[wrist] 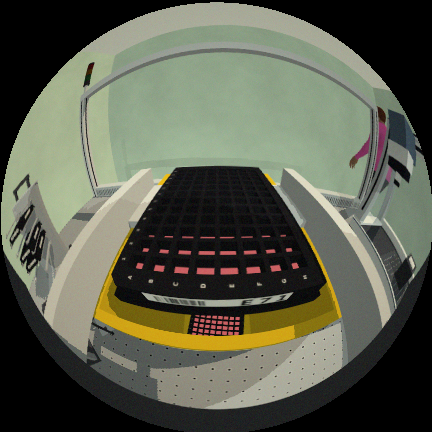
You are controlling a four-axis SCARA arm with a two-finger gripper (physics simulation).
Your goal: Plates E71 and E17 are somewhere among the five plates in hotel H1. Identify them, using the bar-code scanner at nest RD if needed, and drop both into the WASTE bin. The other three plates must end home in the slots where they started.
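Frame: origin at the arm's base, x left, y back, z up, level; metres.
Where they show: gripper, between the fingertips: (216,176).
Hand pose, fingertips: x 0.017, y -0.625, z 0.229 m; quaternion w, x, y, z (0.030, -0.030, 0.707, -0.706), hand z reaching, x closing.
Observation:
Each offset is from my fingertips to the top centre of the thing. "pt": to the spot under its first point. Level surfaces: height alone.
Black plate E71 @[dz -0.003, dx -0.002, dy +0.024 m] (220,277) is upright and level in the wrist view, with its barcode label facing the camera and pink wells showing in its near rows. My gripper (216,176) is shut on it, with one pale finger along each side. The plate hangs over the yellow WASTE bin @[dz -0.016, dx -0.001, dy +0.023 m] (215,342), whose rim shows in front and at both sides. Part of another black plate with pink wells @[dz -0.196, dx -0.004, dy +0.028 m] (216,325) shows inside the bin, below the held plate; its label is hidden. Hotel H1 and nest RD do not show.
The perforated deck @[dz -0.216 m] (280,370) lies in front of the bin. A grey device with a black handle @[pt dz -0.003, dx +0.440, dy +0.054 m] (30,210) is at the left. A person in pink (377,140), a monitor (401,131) and a keyboard tray are at the right. A guard frame (225,49) spans the back.

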